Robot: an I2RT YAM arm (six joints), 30 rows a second.
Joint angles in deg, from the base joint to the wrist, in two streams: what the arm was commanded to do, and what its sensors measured. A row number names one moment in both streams.
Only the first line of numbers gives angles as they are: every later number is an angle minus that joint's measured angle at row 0.
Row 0, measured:
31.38, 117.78, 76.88, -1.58, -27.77, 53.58
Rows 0 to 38, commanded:
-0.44, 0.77, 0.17, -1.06, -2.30, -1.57
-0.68, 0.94, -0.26, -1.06, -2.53, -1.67
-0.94, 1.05, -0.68, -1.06, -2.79, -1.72
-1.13, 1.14, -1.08, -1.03, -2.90, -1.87
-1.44, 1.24, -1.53, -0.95, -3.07, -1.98
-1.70, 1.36, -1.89, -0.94, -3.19, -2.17
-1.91, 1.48, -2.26, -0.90, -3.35, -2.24
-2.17, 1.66, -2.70, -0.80, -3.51, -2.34
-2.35, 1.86, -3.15, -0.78, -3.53, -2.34
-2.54, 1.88, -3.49, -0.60, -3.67, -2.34
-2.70, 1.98, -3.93, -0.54, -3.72, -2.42
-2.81, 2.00, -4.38, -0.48, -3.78, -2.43
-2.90, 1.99, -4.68, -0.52, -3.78, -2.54
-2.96, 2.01, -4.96, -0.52, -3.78, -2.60
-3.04, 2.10, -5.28, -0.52, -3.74, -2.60
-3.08, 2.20, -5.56, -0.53, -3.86, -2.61
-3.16, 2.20, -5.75, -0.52, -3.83, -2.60
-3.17, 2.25, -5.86, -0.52, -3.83, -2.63
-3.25, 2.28, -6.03, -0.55, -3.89, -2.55
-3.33, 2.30, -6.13, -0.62, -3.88, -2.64
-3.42, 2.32, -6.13, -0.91, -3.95, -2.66
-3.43, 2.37, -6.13, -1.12, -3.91, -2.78
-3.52, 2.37, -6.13, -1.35, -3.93, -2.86
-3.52, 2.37, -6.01, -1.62, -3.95, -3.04
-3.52, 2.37, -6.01, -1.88, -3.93, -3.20
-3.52, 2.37, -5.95, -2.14, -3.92, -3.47
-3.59, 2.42, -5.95, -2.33, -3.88, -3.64
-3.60, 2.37, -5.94, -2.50, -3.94, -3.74
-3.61, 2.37, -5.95, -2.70, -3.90, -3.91
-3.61, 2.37, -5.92, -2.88, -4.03, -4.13
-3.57, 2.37, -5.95, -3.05, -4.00, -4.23
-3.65, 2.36, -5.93, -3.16, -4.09, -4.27
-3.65, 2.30, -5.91, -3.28, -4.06, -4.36
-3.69, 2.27, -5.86, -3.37, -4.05, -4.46
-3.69, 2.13, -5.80, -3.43, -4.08, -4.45
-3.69, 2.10, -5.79, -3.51, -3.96, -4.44
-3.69, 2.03, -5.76, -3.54, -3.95, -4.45
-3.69, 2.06, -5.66, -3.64, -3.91, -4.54
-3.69, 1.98, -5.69, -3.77, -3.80, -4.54
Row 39, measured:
-3.70, 1.99, -5.90, -1.21, -4.65, -4.15
